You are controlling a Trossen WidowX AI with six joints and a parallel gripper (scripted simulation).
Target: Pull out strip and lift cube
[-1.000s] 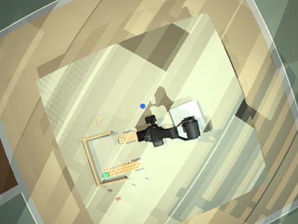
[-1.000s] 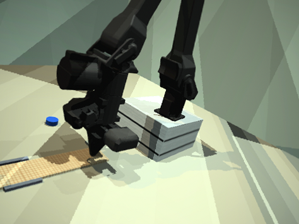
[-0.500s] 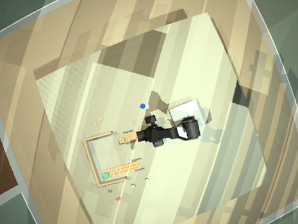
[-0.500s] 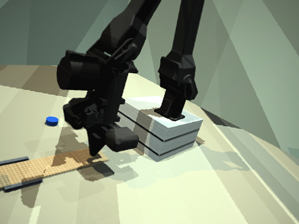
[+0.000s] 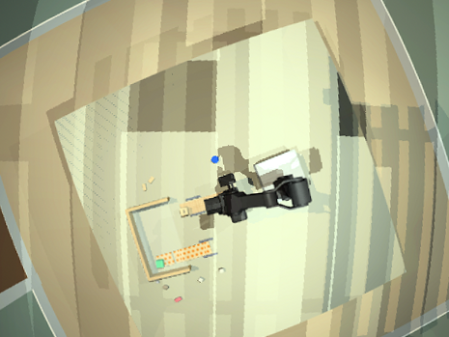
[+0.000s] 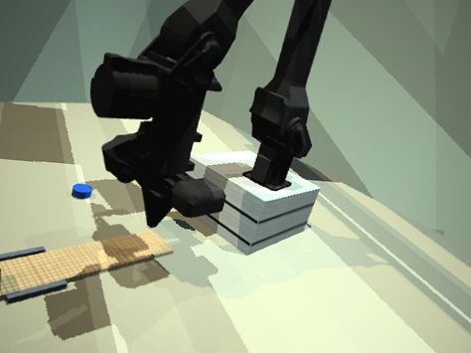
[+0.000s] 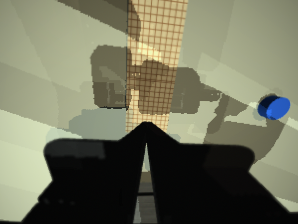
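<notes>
Right now my gripper tip is 210 mm short of the tan cube marked e, 40 mm to the left of it and 20 mm above it. Also, from my gripper tip: blue disc: 10 mm behind, 170 mm to the right, 30 mm below.
</notes>
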